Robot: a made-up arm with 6 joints. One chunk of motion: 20 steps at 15 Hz.
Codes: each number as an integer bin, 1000 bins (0 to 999) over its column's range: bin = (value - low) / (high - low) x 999, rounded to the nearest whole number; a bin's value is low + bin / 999 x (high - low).
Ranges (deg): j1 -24..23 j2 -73..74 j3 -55..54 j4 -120..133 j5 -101..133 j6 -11..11
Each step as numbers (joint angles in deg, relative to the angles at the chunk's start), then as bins.
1 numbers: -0.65 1.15 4.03 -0.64 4.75 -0.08
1 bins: 496 504 541 471 451 496
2 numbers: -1.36 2.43 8.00 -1.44 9.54 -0.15
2 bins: 481 513 577 468 472 493
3 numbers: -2.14 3.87 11.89 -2.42 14.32 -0.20
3 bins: 465 522 613 464 492 490
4 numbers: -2.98 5.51 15.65 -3.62 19.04 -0.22
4 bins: 447 534 648 460 512 490
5 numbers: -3.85 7.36 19.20 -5.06 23.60 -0.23
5 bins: 428 546 680 454 532 489
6 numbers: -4.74 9.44 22.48 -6.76 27.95 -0.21
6 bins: 409 560 710 447 551 490
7 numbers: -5.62 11.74 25.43 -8.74 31.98 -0.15
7 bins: 391 576 737 439 568 493
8 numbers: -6.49 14.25 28.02 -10.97 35.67 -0.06
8 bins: 372 593 761 431 583 497
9 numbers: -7.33 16.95 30.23 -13.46 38.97 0.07
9 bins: 354 611 781 421 598 503
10 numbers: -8.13 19.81 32.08 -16.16 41.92 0.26
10 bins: 337 631 798 410 610 511
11 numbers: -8.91 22.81 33.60 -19.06 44.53 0.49
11 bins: 321 651 812 399 621 522
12 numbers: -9.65 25.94 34.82 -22.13 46.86 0.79
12 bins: 305 672 823 386 631 535
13 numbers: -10.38 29.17 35.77 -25.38 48.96 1.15
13 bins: 289 694 832 374 640 552
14 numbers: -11.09 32.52 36.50 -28.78 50.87 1.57
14 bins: 274 717 839 360 648 571
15 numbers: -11.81 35.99 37.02 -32.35 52.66 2.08
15 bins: 259 741 843 346 656 594
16 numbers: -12.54 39.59 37.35 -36.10 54.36 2.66
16 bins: 244 765 846 331 663 620
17 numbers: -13.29 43.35 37.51 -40.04 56.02 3.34
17 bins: 228 791 848 316 670 651
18 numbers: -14.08 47.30 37.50 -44.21 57.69 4.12
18 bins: 211 818 848 299 677 687
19 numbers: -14.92 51.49 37.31 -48.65 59.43 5.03
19 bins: 193 846 846 282 685 728
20 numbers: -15.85 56.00 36.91 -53.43 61.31 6.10
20 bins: 173 877 842 263 693 776
